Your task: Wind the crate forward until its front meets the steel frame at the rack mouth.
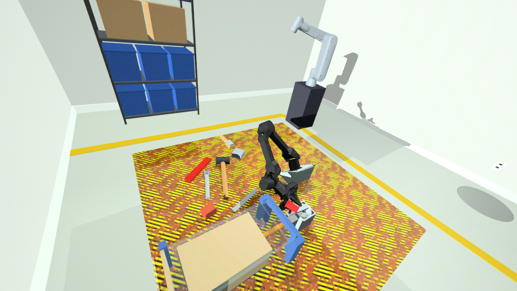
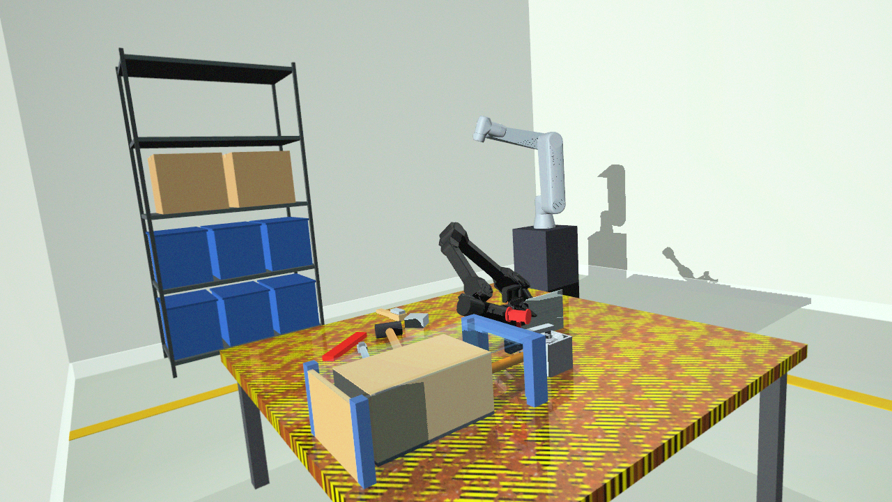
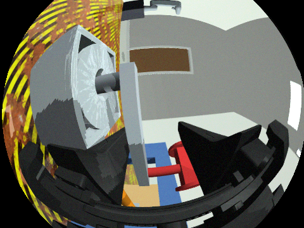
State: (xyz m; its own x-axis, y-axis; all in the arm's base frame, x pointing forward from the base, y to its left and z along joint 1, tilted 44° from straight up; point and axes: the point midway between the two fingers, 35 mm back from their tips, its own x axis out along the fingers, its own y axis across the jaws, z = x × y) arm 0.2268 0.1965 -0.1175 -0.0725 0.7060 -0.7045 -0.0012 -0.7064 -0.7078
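The winch handle lies 10 mm ahead of my gripper tip, 10 mm to the right of it and 10 mm below it. From my gripper tip the other things lie so: red grip (50 mm ahead, 10 mm to the right, 20 mm above); then blue steel frame (110 mm ahead, 30 mm below); then grey winch (60 mm behind, 10 mm to the right, 100 mm below).
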